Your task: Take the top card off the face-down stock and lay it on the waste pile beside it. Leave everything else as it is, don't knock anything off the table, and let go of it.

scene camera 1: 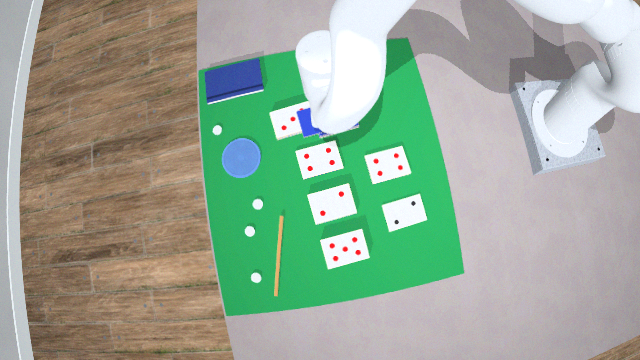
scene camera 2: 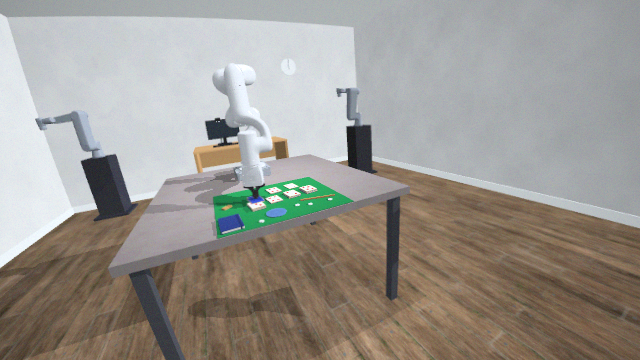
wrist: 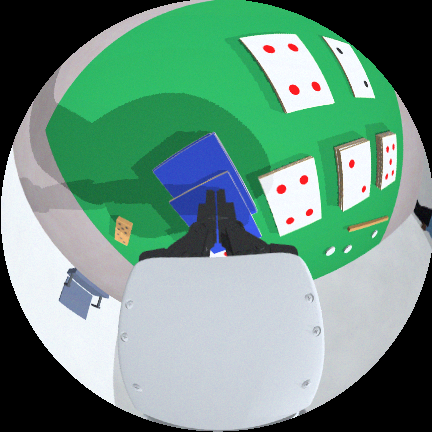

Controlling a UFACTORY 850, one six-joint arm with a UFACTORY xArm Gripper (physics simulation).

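Note:
The blue top card is shifted off square on the face-down stock. It still overlaps the stock, and its far part lies over the near edge of the waste pile, a white face-up stack with red pips. My gripper is shut with nothing between its fingers. Its tips are down at the top of the shifted card; whether they press on it I cannot tell. The arm hides the fingers and most of the stock in scene camera 1.
Face-up piles, such as a red four, lie beside the stock. A domino, a navy book, a blue disc, a stick and several white counters are on the green mat.

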